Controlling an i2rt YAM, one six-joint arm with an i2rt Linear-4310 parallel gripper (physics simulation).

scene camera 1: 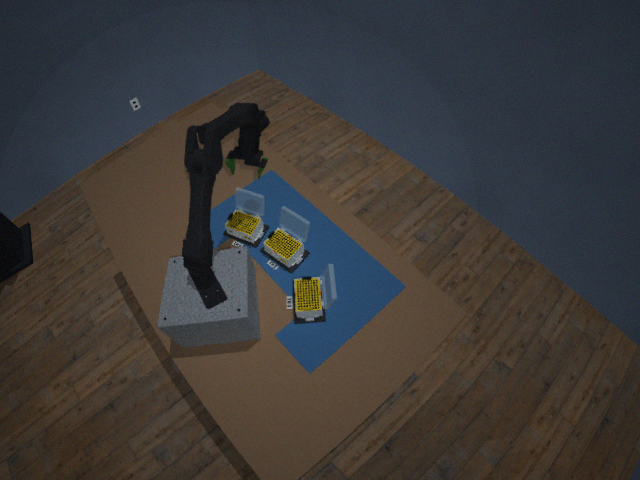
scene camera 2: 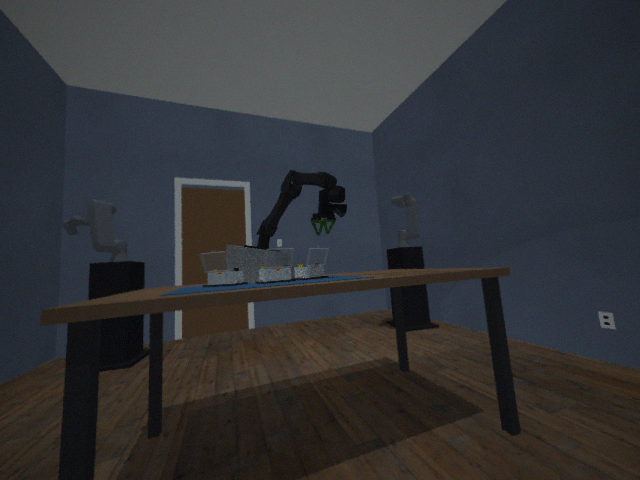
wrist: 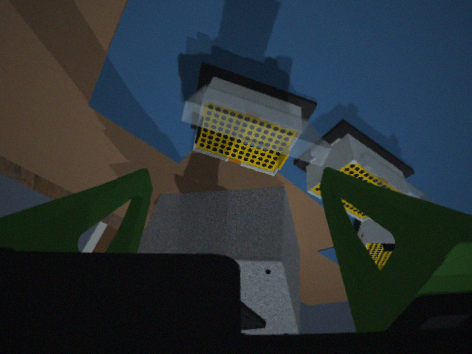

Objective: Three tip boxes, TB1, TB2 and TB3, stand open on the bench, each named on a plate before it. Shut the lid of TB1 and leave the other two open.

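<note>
Three boxes of yellow tip racks stand on the blue mat. TB1 is nearest my gripper; its clear lid stands up, open. TB2 is in the middle, its lid upright. TB3 is farthest, its lid also open. My gripper is open and empty, high above the table, past the lid side of TB1. The name plates do not show in the wrist view.
The blue mat lies on the brown table. The grey speckled base block carries the arm, on the plate side of the boxes. TB2's raised lid is close to TB1.
</note>
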